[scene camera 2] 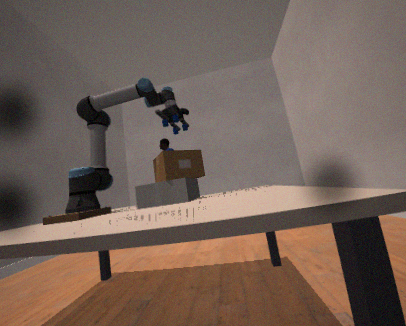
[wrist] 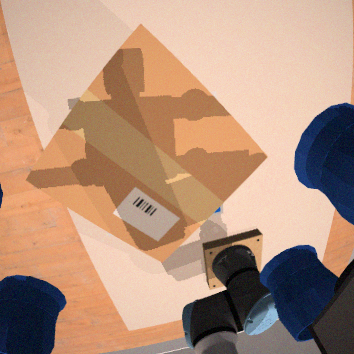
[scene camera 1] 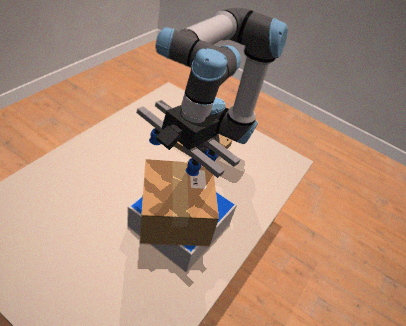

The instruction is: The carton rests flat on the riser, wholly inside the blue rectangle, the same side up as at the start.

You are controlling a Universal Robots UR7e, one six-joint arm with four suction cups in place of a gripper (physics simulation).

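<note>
The brown carton point(scene camera 1: 162, 230) point(scene camera 2: 175, 172) point(wrist: 200, 135) sits on the grey riser point(scene camera 1: 177, 256) point(scene camera 2: 157, 195), its taped, labelled top facing up. It is turned relative to the riser, and its near corners stick out past the riser's edges in scene camera 1. Parts of the blue rectangle point(scene camera 1: 225, 202) point(wrist: 217, 210) show at the left, right and near corners; the rest is hidden under the carton. My gripper point(scene camera 1: 183, 147) point(scene camera 2: 175, 125) is open, holding nothing, its suction cups apart from the carton and above it. Blue cups frame the wrist view.
The riser stands on the pale table point(scene camera 1: 65, 210) point(scene camera 2: 310, 200). The arm's base plate point(scene camera 2: 75, 217) point(wrist: 257, 247) is at the far side of the table in scene camera 1. A person's head point(scene camera 2: 164, 144) shows behind the carton in scene camera 2.
</note>
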